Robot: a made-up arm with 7 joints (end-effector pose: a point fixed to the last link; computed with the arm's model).
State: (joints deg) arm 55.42 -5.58 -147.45 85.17 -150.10 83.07 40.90
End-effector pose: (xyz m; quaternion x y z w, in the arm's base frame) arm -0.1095 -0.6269 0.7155 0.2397 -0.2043 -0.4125 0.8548
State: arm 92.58 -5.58 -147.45 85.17 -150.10 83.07 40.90
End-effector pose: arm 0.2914 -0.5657 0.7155 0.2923 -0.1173 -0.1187 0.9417
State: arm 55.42 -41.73 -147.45 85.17 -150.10 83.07 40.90
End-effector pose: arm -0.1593 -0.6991 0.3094 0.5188 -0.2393 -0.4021 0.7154
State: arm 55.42 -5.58 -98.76 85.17 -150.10 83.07 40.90
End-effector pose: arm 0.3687 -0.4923 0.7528 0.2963 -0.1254 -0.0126 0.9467
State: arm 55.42 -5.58 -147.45 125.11 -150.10 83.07 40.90
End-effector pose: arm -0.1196 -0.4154 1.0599 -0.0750 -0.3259 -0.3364 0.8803
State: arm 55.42 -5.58 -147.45 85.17 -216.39 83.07 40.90
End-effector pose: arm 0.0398 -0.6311 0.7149 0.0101 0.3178 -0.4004 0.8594
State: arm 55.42 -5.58 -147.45 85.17 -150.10 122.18 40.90
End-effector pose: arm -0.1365 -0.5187 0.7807 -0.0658 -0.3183 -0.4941 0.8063
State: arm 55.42 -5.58 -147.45 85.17 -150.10 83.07 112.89
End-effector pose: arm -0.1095 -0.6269 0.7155 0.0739 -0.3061 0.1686 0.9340
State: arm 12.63 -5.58 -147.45 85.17 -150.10 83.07 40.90
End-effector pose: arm -0.5062 -0.3857 0.7155 0.1486 -0.2776 -0.6959 0.6454
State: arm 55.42 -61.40 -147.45 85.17 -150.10 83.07 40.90
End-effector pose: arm -0.1241 -0.6481 0.0892 0.6508 -0.2486 -0.3796 0.6087
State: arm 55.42 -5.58 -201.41 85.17 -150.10 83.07 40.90
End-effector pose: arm -0.5560 -0.3087 0.7163 0.1278 -0.2489 -0.7674 0.5769
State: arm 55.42 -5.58 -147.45 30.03 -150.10 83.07 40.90
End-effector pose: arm -0.0762 -0.4762 0.1897 0.6194 0.0004 -0.4352 0.6535
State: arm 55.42 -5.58 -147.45 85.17 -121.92 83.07 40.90
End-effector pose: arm -0.1545 -0.6175 0.6675 0.3173 -0.4158 -0.3756 0.7651
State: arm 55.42 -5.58 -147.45 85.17 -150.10 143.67 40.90
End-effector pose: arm -0.1312 -0.4472 0.7875 -0.2327 -0.3661 -0.5151 0.7393
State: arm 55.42 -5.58 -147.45 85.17 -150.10 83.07 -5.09
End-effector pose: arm -0.1095 -0.6269 0.7155 0.3004 -0.0944 -0.7137 0.6257
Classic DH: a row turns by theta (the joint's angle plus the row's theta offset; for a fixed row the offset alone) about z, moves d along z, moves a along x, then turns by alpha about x. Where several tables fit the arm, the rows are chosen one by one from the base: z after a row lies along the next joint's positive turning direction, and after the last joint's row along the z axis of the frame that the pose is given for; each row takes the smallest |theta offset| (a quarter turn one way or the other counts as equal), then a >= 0, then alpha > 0; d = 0 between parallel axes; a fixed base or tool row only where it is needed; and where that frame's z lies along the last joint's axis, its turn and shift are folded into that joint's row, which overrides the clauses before.
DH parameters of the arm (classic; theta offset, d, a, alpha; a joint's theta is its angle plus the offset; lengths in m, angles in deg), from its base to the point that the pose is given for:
joint 1: 0 0.378 0 -90
joint 2: 0 0 0 90
joint 3: 0 0.227 0.032 90
joint 4: 0 0 0.094 90
joint 5: 0 0.416 0 90
joint 6: 0 0 0.119 -90
joint 7: 0 0.152 0 0

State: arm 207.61 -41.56 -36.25 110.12 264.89 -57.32 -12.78
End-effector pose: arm -0.0538 0.0507 0.9822 0.3812 0.0679 -0.6183 0.6840
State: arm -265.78 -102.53 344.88 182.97 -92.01 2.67 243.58
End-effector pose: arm -0.0741 -0.7715 0.1514 0.7491 -0.2794 0.2682 0.5374
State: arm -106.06 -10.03 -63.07 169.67 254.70 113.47 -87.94
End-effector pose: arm 0.0247 0.2981 1.0469 0.0054 0.8674 0.4934 0.0640
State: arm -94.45 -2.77 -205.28 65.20 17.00 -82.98 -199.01
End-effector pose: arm 0.2540 0.3603 0.6832 -0.0815 0.3111 0.3065 0.8959
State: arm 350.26 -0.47 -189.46 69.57 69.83 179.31 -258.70
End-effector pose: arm -0.3212 -0.0085 0.5588 0.2481 0.5119 0.0851 0.8180
